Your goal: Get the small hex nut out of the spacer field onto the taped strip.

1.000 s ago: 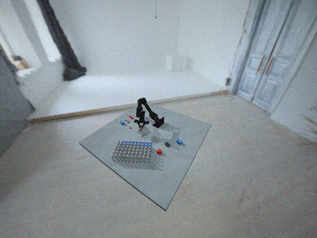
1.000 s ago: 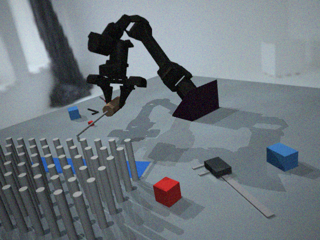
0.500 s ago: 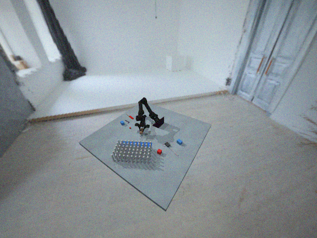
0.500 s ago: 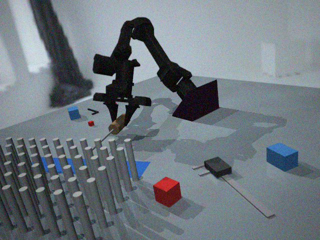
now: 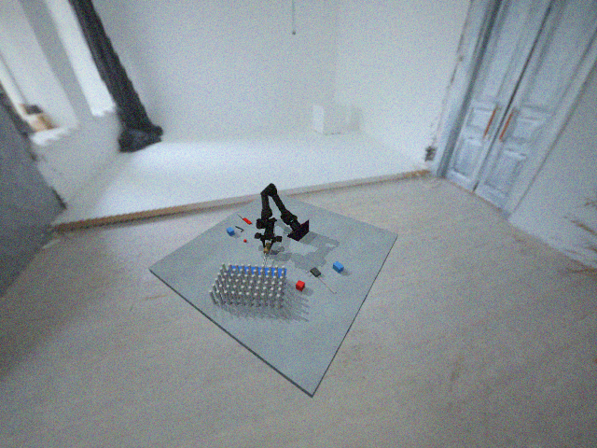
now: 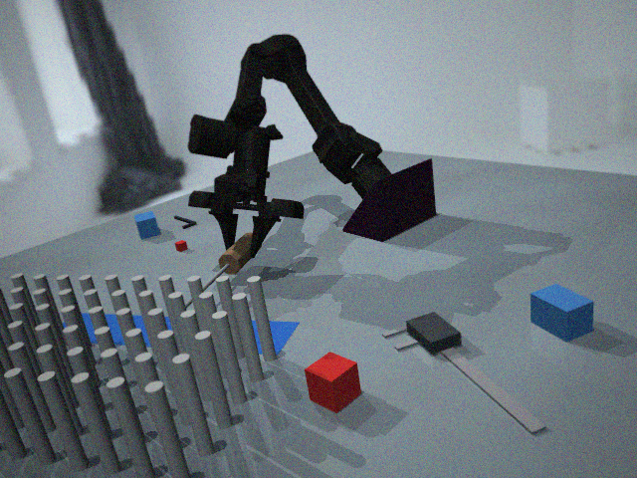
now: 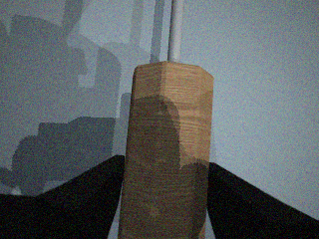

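The blue taped strip lies 17 cm ahead of my gripper tip, 7 cm to the left of it and 3 cm below it. Also, from my gripper tip: red-handled tool: 46 cm to the right, 17 cm behind, 3 cm below; L-shaped piece: 36 cm to the right, 5 cm behind, 3 cm below; small red cube: 22 cm to the right, 3 cm below, 2 cm ahead.
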